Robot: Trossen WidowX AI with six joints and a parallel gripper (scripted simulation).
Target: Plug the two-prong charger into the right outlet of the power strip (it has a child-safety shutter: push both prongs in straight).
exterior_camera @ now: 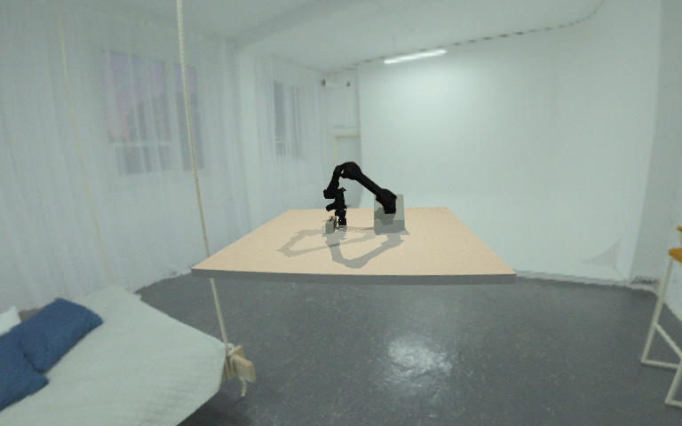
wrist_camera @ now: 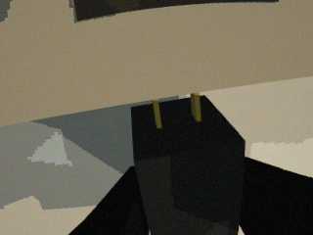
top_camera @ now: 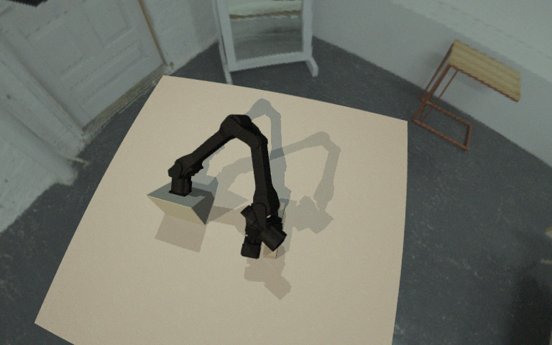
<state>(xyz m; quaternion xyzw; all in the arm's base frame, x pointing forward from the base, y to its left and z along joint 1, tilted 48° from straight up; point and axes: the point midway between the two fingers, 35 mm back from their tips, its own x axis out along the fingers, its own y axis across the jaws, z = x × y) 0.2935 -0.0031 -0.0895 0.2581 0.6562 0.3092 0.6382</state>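
My gripper tip is 2 cm short of the black two-prong charger and 1 cm below it.
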